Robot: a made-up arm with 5 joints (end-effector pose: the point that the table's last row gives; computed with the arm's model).
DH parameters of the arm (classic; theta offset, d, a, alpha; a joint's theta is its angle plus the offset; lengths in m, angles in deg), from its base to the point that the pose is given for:
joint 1: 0 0.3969 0 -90
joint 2: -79.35 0 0.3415 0
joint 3: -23.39 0 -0.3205 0
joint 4: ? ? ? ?
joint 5: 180 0.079 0 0
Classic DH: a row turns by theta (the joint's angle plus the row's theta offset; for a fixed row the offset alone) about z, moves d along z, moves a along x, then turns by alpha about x.
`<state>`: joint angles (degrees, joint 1 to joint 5).
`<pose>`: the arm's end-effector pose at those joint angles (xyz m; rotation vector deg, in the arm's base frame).
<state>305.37 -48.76 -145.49 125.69 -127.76</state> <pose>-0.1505 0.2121 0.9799 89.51 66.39 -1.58</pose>
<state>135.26 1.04 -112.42 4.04 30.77</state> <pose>-0.2781 0.2756 0.9937 -44.59 -57.57 -12.04</pose>
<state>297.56 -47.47 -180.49 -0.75 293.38</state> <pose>-0.2704 0.5181 0.8327 -50.23 -1.83 47.75</pose>
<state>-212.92 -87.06 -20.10 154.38 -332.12</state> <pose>0.0588 -0.0381 0.5378 67.20 114.55 -2.55</pose>
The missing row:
joint 4: -77.26 0 -0.0619 90
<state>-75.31 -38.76 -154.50 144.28 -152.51</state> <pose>-0.0510 0.1946 0.9810 104.11 83.11 -24.59</pose>
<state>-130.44 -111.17 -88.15 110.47 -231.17</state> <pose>0.2761 0.3240 0.6665 -81.49 -98.38 125.20</pose>
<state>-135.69 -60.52 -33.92 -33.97 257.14</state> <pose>-0.0490 -0.0479 0.8093 51.58 -15.19 -54.40</pose>
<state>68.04 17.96 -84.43 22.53 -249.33</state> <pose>0.2161 0.5358 0.6228 -126.75 49.46 -0.62</pose>
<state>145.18 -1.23 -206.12 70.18 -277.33</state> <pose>0.1167 -0.0812 1.0790 -37.66 -22.86 45.55</pose>
